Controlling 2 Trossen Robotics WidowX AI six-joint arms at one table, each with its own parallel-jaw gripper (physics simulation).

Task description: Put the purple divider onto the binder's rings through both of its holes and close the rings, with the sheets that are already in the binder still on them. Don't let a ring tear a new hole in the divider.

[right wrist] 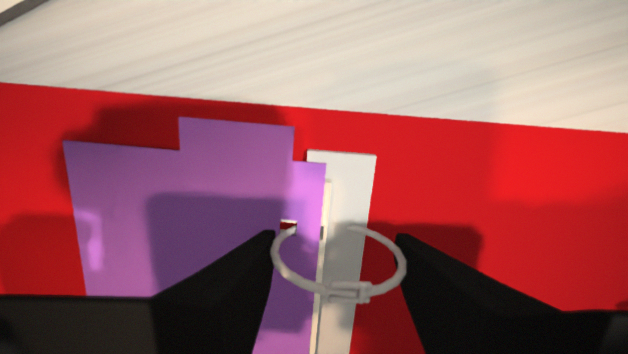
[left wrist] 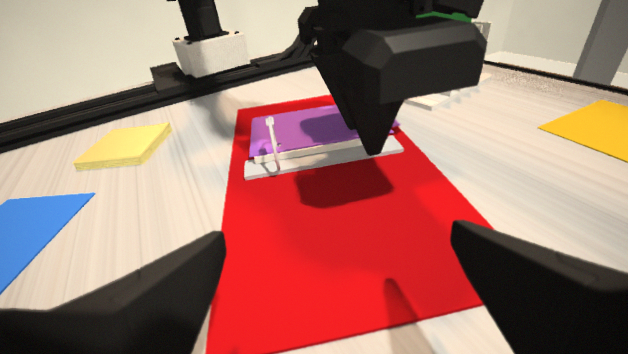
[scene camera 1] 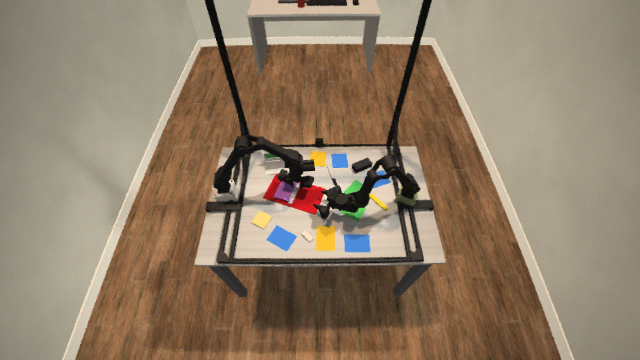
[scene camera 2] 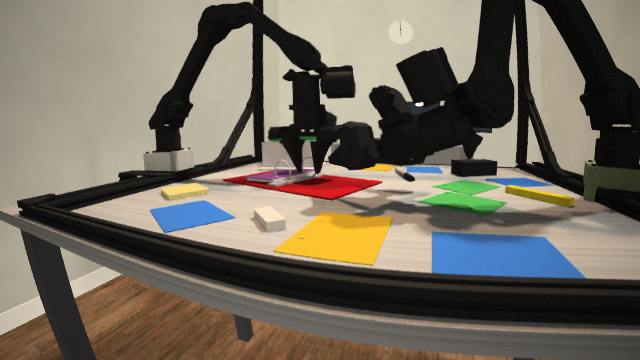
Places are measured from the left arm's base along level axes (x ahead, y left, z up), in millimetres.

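Pixels of known places: left gripper, fingertip midpoint: [left wrist: 337,236] [scene camera 1: 317,198]; right gripper, fingertip midpoint: [right wrist: 335,242] [left wrist: 363,140] [scene camera 1: 296,187] [scene camera 2: 308,172]; left arm's base at its link origin: [scene camera 1: 408,192] [scene camera 2: 616,165]; right arm's base at its link origin: [left wrist: 206,36] [scene camera 1: 223,188] [scene camera 2: 168,151].
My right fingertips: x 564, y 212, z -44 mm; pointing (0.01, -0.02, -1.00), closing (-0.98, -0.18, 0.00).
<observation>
For each thing: its top centre in the pictures, then the offset to it from my right fingertips.
- purple divider at its top centre: [right wrist: 196,299] [left wrist: 319,120] [scene camera 2: 281,172] [scene camera 1: 286,188] 49 mm ahead, 36 mm left, 0 mm up
- yellow pad at its top centre: [left wrist: 124,140] [scene camera 2: 183,188] [scene camera 1: 261,219] 65 mm ahead, 257 mm left, 3 mm down
- white block at its top centre: [scene camera 2: 268,213] 189 mm back, 230 mm left, 3 mm down
- yellow sheet with holes, top centre: [scene camera 2: 342,232] [scene camera 1: 325,238] 275 mm back, 196 mm left, 13 mm down
The red binder [scene camera 1: 308,198] [scene camera 2: 340,187] [left wrist: 300,275] [right wrist: 550,170] lies open. The purple divider [scene camera 1: 284,191] [left wrist: 295,125] [right wrist: 125,170] lies flat over the cream sheets [right wrist: 327,192] beside its white spine. In the right wrist view one ring [right wrist: 404,260] passes into a divider hole, and its halves meet at the clasp. My right gripper [scene camera 1: 296,181] [scene camera 2: 309,173] [left wrist: 363,140] [right wrist: 335,242] is half closed, its fingers against both sides of this ring. The other ring [left wrist: 273,145] looks joined at its top. My left gripper [scene camera 1: 320,199] [left wrist: 337,236] is open and empty above the binder's free end.
A yellow pad [scene camera 1: 261,220] [scene camera 2: 184,191], blue sheets [scene camera 1: 281,238] [scene camera 2: 192,215], a white block [scene camera 2: 269,218] and a yellow sheet with holes [scene camera 2: 340,240] lie toward the front. Green sheets [scene camera 2: 465,202] lie under the left arm. A white rack stands behind the binder.
</observation>
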